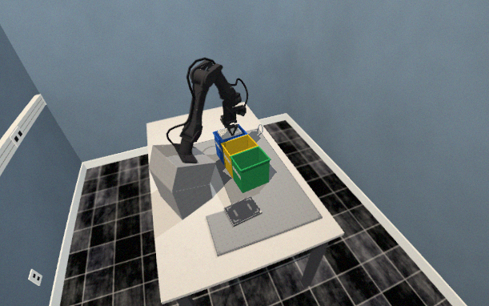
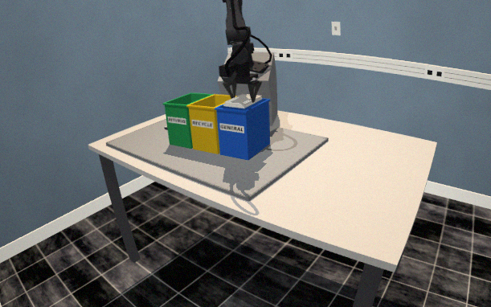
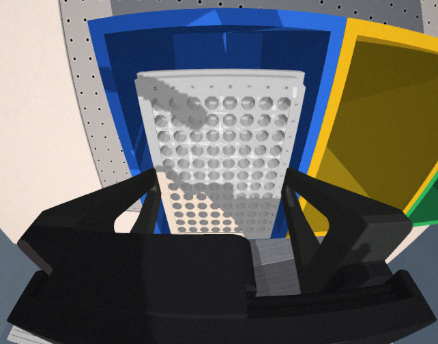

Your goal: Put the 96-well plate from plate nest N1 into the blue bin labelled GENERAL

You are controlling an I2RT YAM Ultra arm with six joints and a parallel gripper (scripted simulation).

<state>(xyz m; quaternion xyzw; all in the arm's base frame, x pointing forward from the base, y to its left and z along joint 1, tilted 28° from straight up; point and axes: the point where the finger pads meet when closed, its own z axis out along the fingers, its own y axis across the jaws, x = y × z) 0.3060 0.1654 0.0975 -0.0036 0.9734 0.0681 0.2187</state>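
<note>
My hand is 11 cm above the blue general bin. Also, from my hand: white 96-well plate 1 cm below; green returns bin 26 cm to the right, 11 cm below, 1 cm ahead; yellow recycle bin 13 cm to the right, 11 cm below, 1 cm ahead.
</note>
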